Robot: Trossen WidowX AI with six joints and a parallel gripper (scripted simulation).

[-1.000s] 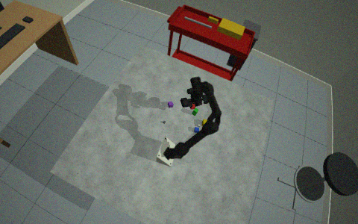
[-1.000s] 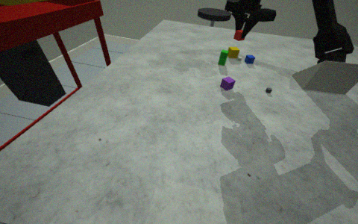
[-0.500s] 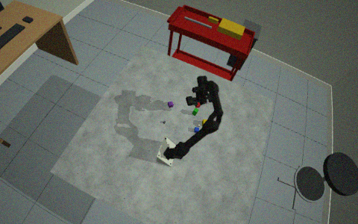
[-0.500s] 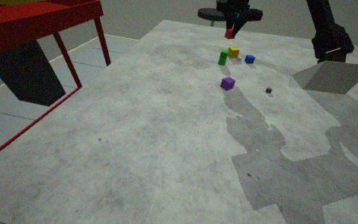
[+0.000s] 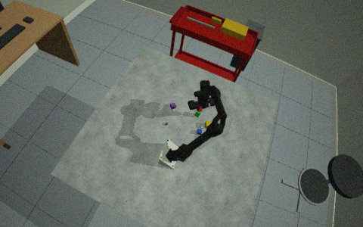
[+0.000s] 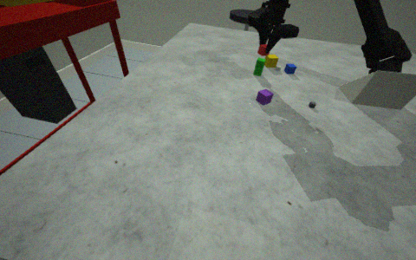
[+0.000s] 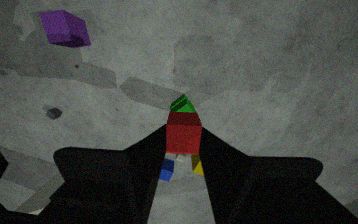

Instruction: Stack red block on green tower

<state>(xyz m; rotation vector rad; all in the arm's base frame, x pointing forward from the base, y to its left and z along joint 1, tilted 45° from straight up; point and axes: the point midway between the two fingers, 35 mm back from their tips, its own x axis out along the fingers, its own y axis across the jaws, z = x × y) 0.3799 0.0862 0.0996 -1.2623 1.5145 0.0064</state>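
Right now my gripper tip is 4 cm past the yellow block, 11 cm to the left of it and 7 cm above it. The rest, counted from my gripper tip: blue block 12 cm behind, 8 cm to the right, 7 cm below; purple block 4 cm behind, 19 cm to the left, 7 cm below; red block 1 cm above.
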